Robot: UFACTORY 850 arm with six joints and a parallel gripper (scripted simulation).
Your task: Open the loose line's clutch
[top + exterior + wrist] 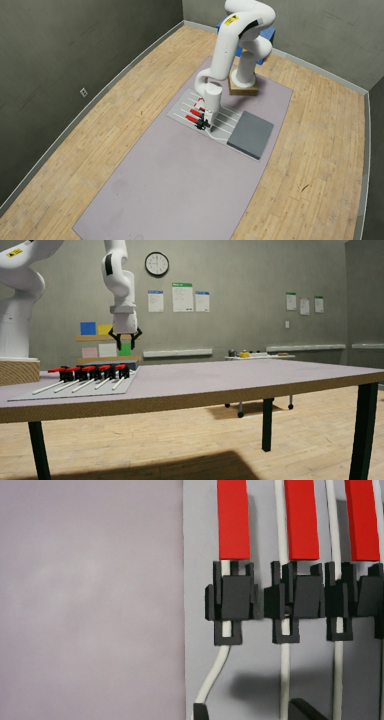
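My hand is 11 cm past the light grey plate, 22 cm to the left of it and 13 cm above it.
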